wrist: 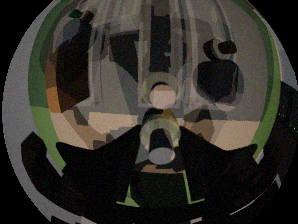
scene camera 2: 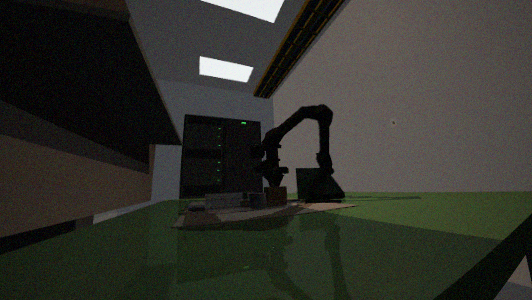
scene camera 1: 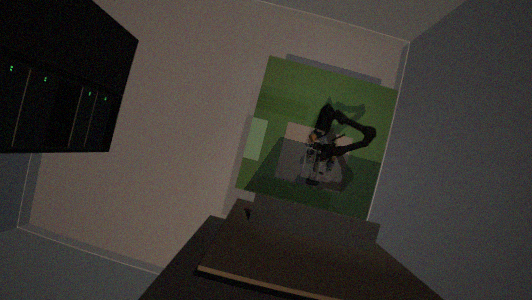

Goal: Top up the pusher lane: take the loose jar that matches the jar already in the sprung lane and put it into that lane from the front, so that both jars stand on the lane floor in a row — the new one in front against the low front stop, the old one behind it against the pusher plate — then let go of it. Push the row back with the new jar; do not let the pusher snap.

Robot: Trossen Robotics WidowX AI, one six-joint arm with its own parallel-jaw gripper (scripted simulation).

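Observation:
My own gripper [wrist: 159,129] is here in the wrist view, and in that same view I can see a tan mat [wrist: 84,127].

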